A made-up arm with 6 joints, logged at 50 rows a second.
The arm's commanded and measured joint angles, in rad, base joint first. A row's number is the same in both.
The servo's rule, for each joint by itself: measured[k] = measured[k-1] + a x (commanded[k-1-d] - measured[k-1]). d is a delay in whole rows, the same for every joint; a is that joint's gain. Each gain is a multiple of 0.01, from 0.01 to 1. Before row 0 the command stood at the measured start. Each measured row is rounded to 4 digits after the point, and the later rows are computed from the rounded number. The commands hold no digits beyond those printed.
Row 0, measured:
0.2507 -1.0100 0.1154 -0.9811 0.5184 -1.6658
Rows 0 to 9, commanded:
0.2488 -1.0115 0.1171 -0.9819 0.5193 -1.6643
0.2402 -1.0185 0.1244 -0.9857 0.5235 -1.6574
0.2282 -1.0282 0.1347 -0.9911 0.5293 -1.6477
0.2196 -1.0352 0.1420 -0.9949 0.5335 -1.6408
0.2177 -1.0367 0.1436 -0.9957 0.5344 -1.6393
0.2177 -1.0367 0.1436 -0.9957 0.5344 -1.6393
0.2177 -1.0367 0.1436 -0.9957 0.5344 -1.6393
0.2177 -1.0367 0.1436 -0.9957 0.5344 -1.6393
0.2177 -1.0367 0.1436 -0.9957 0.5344 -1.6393
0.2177 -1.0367 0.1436 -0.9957 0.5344 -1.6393
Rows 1 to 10, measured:
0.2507 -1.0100 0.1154 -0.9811 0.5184 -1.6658
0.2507 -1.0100 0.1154 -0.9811 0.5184 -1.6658
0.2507 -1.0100 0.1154 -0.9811 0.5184 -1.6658
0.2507 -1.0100 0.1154 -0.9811 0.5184 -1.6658
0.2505 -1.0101 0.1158 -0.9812 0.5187 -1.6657
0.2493 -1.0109 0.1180 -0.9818 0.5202 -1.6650
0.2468 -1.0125 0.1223 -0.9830 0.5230 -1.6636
0.2435 -1.0145 0.1274 -0.9845 0.5263 -1.6618
0.2404 -1.0165 0.1316 -0.9860 0.5288 -1.6600
0.2377 -1.0183 0.1347 -0.9873 0.5305 -1.6583
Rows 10 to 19, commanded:
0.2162 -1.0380 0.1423 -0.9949 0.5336 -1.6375
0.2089 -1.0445 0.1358 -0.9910 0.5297 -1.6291
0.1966 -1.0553 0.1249 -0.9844 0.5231 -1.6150
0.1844 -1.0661 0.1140 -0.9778 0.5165 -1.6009
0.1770 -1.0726 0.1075 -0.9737 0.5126 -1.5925
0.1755 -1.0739 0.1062 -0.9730 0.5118 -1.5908
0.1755 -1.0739 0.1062 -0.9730 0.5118 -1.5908
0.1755 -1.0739 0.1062 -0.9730 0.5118 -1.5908
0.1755 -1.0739 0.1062 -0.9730 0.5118 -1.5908
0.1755 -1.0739 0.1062 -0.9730 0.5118 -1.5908
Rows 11 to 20, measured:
0.2353 -1.0200 0.1370 -0.9884 0.5317 -1.6568
0.2332 -1.0215 0.1387 -0.9893 0.5325 -1.6554
0.2313 -1.0229 0.1400 -0.9901 0.5331 -1.6541
0.2297 -1.0241 0.1409 -0.9908 0.5335 -1.6529
0.2281 -1.0254 0.1413 -0.9913 0.5335 -1.6517
0.2258 -1.0271 0.1399 -0.9913 0.5323 -1.6499
0.2223 -1.0296 0.1360 -0.9904 0.5294 -1.6471
0.2178 -1.0329 0.1303 -0.9888 0.5254 -1.6434
0.2129 -1.0365 0.1244 -0.9868 0.5214 -1.6393
0.2084 -1.0399 0.1197 -0.9850 0.5184 -1.6354

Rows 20 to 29, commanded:
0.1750 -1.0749 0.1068 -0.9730 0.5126 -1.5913
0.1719 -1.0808 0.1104 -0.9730 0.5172 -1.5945
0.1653 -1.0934 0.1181 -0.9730 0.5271 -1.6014
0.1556 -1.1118 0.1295 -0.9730 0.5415 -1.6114
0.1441 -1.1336 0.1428 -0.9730 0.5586 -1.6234
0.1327 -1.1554 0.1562 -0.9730 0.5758 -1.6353
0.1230 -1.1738 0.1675 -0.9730 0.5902 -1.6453
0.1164 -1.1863 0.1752 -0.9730 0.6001 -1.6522
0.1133 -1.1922 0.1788 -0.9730 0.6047 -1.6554
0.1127 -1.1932 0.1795 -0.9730 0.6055 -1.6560
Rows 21 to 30, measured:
0.2045 -1.0430 0.1162 -0.9834 0.5164 -1.6318
0.2010 -1.0458 0.1136 -0.9820 0.5150 -1.6285
0.1979 -1.0483 0.1117 -0.9808 0.5140 -1.6255
0.1952 -1.0506 0.1103 -0.9798 0.5133 -1.6227
0.1928 -1.0528 0.1094 -0.9789 0.5131 -1.6202
0.1903 -1.0553 0.1097 -0.9781 0.5144 -1.6181
0.1873 -1.0587 0.1119 -0.9774 0.5183 -1.6168
0.1835 -1.0635 0.1165 -0.9768 0.5255 -1.6164
0.1788 -1.0698 0.1233 -0.9763 0.5358 -1.6170
0.1733 -1.0775 0.1319 -0.9759 0.5482 -1.6185

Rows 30 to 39, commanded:
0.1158 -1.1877 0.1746 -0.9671 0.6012 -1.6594
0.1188 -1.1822 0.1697 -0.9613 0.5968 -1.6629
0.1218 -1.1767 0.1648 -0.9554 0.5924 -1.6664
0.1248 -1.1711 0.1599 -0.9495 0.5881 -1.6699
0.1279 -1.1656 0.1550 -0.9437 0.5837 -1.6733
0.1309 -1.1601 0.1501 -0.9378 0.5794 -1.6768
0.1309 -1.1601 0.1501 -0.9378 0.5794 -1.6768
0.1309 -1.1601 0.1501 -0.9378 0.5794 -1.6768
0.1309 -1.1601 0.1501 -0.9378 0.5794 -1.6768
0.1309 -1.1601 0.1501 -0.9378 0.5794 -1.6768
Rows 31 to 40, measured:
0.1673 -1.0862 0.1412 -0.9755 0.5612 -1.6206
0.1612 -1.0952 0.1500 -0.9752 0.5733 -1.6231
0.1555 -1.1039 0.1575 -0.9749 0.5830 -1.6257
0.1504 -1.1119 0.1632 -0.9747 0.5900 -1.6281
0.1462 -1.1187 0.1662 -0.9737 0.5935 -1.6306
0.1429 -1.1244 0.1671 -0.9721 0.5945 -1.6332
0.1404 -1.1291 0.1665 -0.9699 0.5938 -1.6359
0.1385 -1.1329 0.1648 -0.9672 0.5920 -1.6386
0.1372 -1.1358 0.1623 -0.9641 0.5894 -1.6414
0.1364 -1.1380 0.1591 -0.9607 0.5863 -1.6442

